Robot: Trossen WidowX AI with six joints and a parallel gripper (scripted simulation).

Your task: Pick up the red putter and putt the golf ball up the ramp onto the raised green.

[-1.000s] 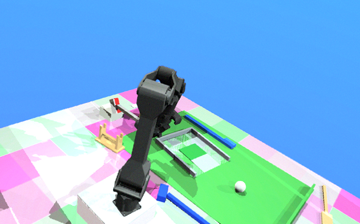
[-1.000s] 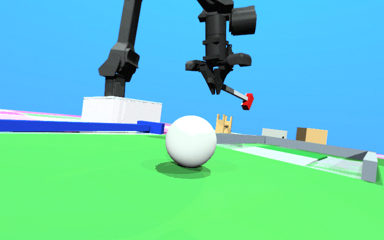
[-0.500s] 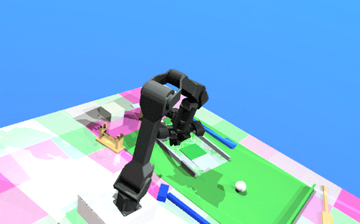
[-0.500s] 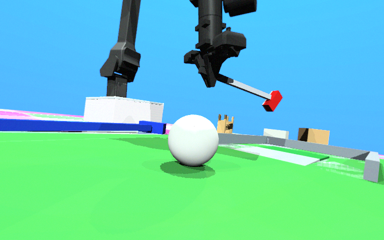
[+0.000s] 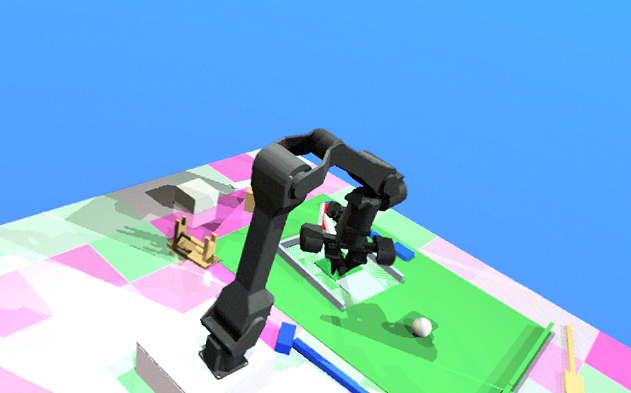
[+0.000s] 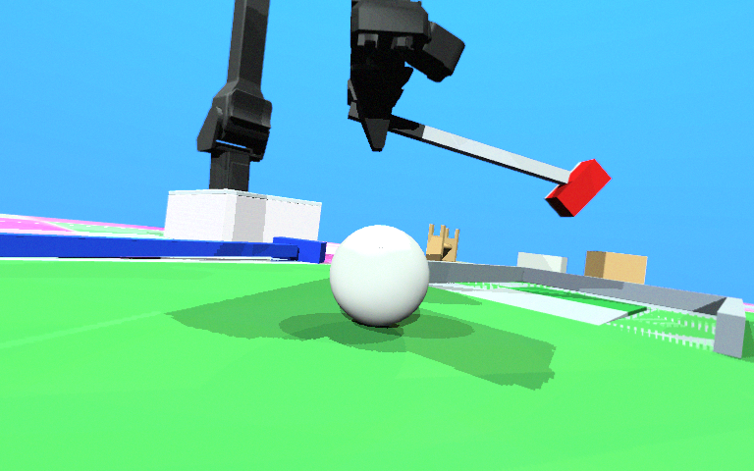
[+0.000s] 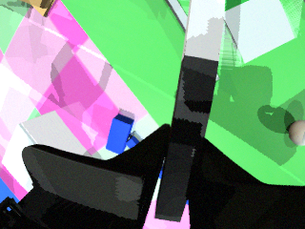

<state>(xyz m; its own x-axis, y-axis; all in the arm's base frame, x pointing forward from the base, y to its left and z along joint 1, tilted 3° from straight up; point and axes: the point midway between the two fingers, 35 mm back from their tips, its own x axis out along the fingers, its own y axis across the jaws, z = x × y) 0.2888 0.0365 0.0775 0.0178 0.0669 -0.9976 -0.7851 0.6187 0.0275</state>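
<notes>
Now: gripper tip 90 mm past the blue putter, 120 mm to the left of it and 120 mm above it. The rest, counted from my gripper tip: red putter (70 mm ahead, 90 mm to the left, 10 mm above); then green mat (190 mm ahead, 10 mm to the left, 130 mm below); then white golf ball (170 mm ahead, 140 mm to the right, 110 mm below).
</notes>
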